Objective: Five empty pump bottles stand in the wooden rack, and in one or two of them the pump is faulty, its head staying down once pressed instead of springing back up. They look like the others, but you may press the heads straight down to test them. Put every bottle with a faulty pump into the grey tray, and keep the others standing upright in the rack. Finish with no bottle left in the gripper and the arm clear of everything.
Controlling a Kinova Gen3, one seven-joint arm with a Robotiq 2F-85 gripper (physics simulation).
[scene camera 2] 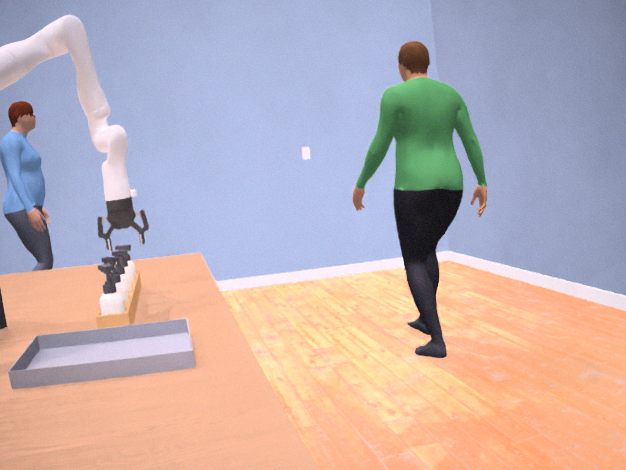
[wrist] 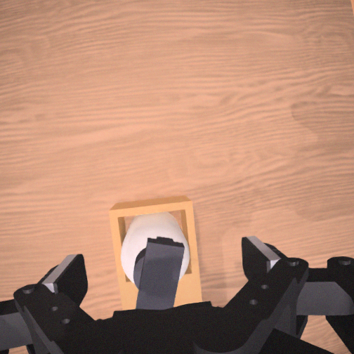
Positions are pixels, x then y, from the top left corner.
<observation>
My gripper shows in scene camera 2 and in the wrist view. A grey tray shows in scene camera 2 (88, 355); in the wrist view it is out of frame. The same spot on my gripper: (wrist: 281, 291) is (scene camera 2: 134, 221).
</observation>
